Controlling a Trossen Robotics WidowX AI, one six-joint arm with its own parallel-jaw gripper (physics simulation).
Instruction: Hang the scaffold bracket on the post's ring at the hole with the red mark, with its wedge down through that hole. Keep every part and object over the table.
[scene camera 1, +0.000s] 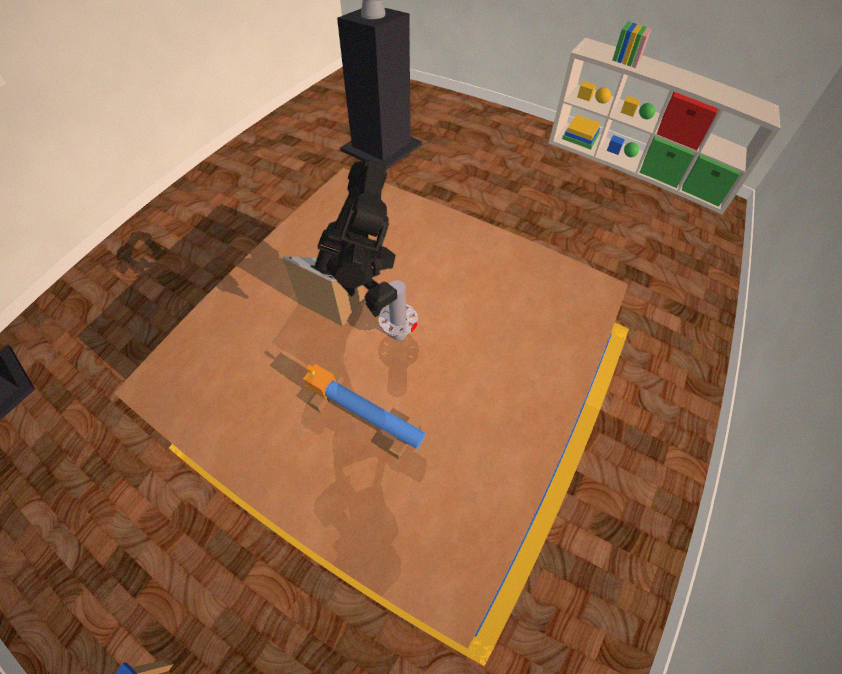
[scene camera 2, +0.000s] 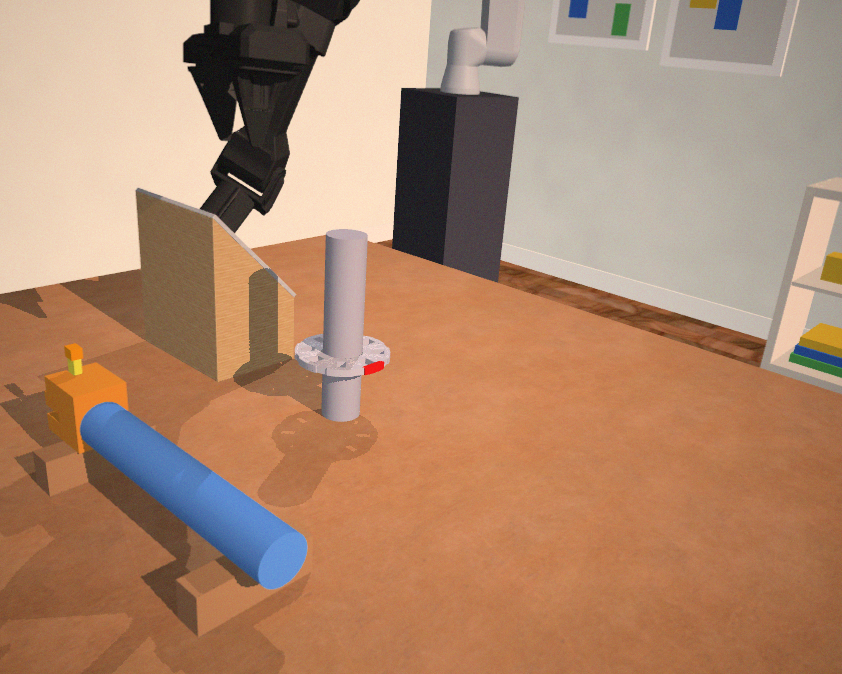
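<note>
The scaffold bracket, a blue tube (scene camera 1: 372, 413) (scene camera 2: 196, 491) with an orange head (scene camera 1: 319, 380) (scene camera 2: 101, 393), lies across two low brown blocks. The wedge (scene camera 2: 73, 352) sticks up from the head, with a yellow part below its orange top. The grey post (scene camera 1: 397, 300) (scene camera 2: 344, 295) stands upright. Its ring (scene camera 1: 399, 333) (scene camera 2: 308, 359) has several holes and surrounds the lower post. The red mark (scene camera 1: 414, 326) (scene camera 2: 374, 367) is on the ring's right side in both views. My gripper (scene camera 1: 379, 278) (scene camera 2: 245, 132) is open and empty, high above the table and apart from the bracket; other arm parts partly overlap it.
A wooden panel (scene camera 1: 316, 290) (scene camera 2: 175, 288) with a slanted top edge stands left of the post, with an arm link behind it. The brown blocks (scene camera 2: 61, 469) (scene camera 2: 217, 597) are under the bracket. Yellow strips (scene camera 1: 561, 481) run along two table edges. A shelf unit (scene camera 1: 744, 101) stands beyond the table.
</note>
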